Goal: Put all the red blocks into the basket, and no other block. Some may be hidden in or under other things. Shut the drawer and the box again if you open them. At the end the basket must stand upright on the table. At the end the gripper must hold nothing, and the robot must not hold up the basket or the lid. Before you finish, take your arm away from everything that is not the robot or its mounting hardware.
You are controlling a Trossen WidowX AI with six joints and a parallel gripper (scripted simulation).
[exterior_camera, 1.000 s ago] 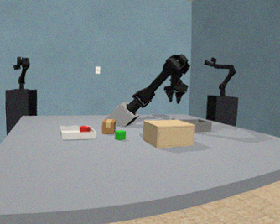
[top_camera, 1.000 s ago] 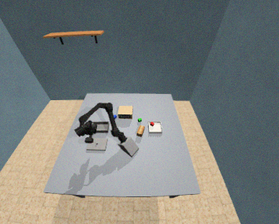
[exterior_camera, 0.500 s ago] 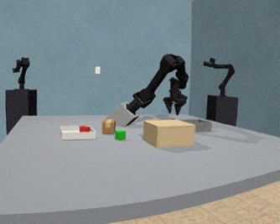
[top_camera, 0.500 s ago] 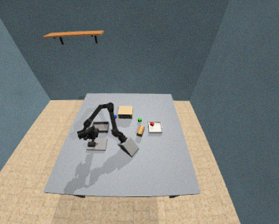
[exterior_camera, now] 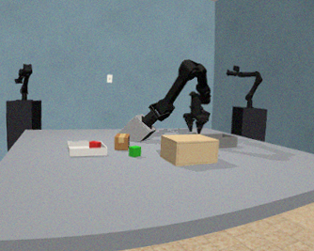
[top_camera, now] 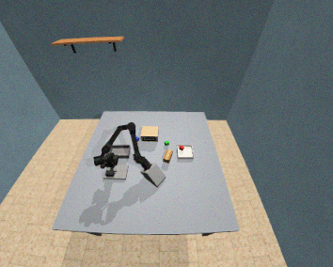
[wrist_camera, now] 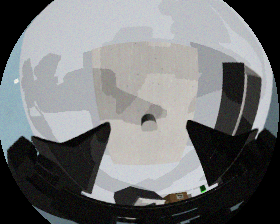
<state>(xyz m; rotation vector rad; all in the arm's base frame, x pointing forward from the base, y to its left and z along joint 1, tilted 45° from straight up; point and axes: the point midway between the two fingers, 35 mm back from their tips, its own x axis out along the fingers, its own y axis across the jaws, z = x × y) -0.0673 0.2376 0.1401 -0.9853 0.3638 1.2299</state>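
Now: the grey lid 5 cm below my hand. From my hand the other things lie so: blue block (38 cm ahead, 5 cm below, 3 cm to the right); small brown box (39 cm to the right, 27 cm ahead, 3 cm below); drawer unit (48 cm ahead, 14 cm to the right, 3 cm below).
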